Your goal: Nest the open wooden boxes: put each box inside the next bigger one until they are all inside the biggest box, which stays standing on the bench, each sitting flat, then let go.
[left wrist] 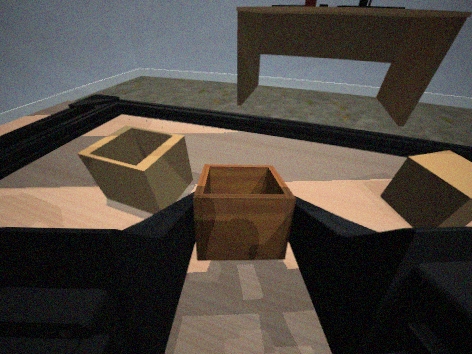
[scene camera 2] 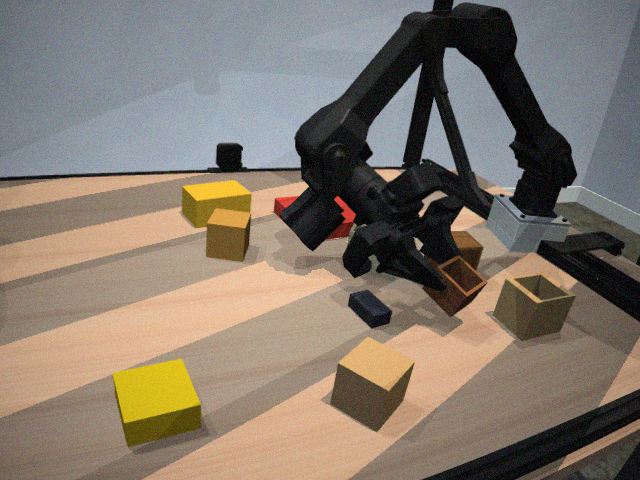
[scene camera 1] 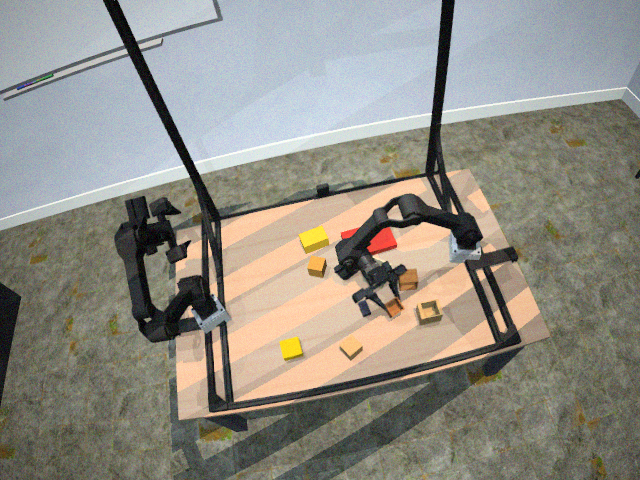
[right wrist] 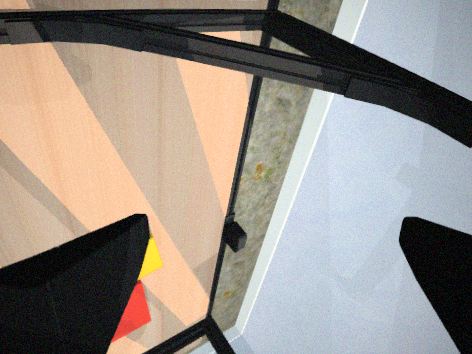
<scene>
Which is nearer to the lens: the tan cube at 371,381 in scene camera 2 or the flat red block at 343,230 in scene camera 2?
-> The tan cube.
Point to a small navy block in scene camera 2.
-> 367,306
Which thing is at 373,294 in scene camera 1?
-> My left gripper.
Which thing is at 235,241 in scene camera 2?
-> An orange cube.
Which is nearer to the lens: the small dark brown box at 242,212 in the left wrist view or the olive box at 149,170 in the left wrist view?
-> The small dark brown box.
</scene>
